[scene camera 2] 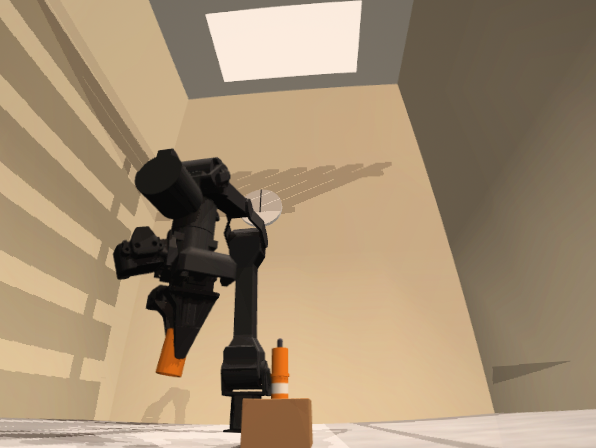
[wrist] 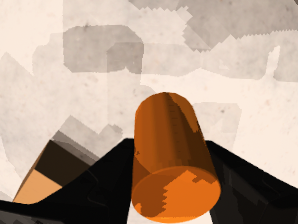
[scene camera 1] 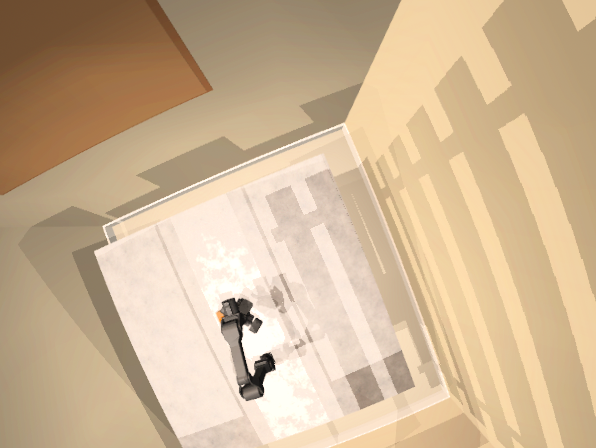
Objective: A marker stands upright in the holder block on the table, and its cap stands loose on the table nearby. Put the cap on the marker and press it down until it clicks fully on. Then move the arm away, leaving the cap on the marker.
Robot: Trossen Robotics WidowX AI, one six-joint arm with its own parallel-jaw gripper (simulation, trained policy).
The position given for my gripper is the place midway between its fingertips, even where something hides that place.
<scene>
In view: my gripper [scene camera 2: 176, 359], an orange cap [scene camera 2: 168, 365] and a brown holder block [wrist: 60, 165].
The orange cap shows as well in the wrist view [wrist: 172, 169]. My gripper also shows in the wrist view [wrist: 167, 149]. Scene camera 1 misses the orange cap, which is hidden by my gripper.
</scene>
